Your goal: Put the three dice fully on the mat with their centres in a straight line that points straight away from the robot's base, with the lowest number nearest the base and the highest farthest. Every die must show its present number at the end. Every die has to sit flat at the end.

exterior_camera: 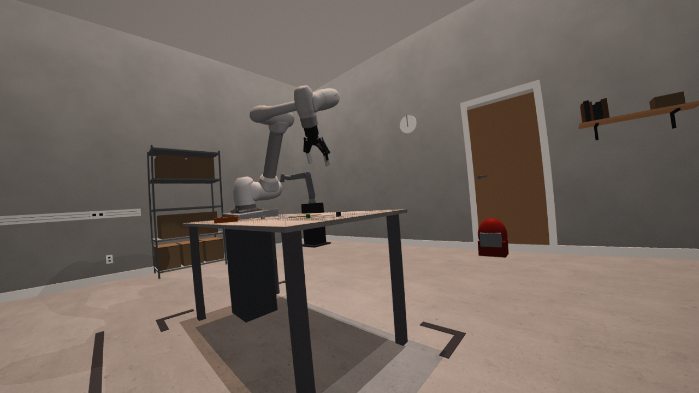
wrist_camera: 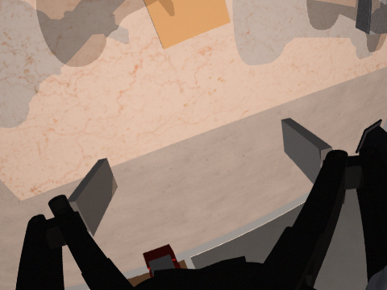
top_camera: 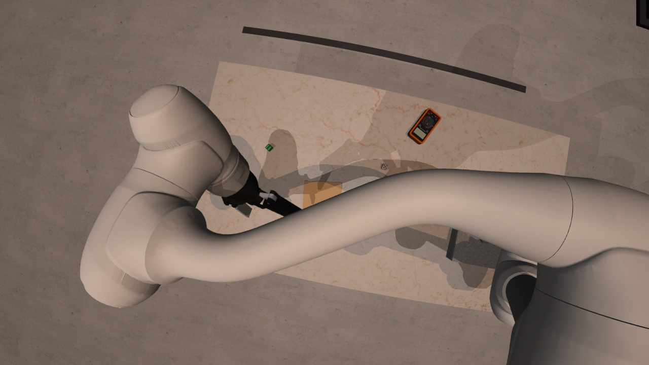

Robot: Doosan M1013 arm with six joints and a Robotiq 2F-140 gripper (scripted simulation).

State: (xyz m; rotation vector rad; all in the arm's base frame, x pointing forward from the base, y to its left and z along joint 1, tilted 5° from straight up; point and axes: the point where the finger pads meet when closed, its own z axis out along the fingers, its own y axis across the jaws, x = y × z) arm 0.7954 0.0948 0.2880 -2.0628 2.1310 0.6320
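My hand is 320 mm past the white die, 200 mm to the left of it and 300 mm above it. Also, from my hand: black die 250 mm ahead, 130 mm to the right, 300 mm below; mat 110 mm behind, 40 mm to the right, 310 mm below; green die 110 mm ahead, 200 mm to the right, 300 mm below.
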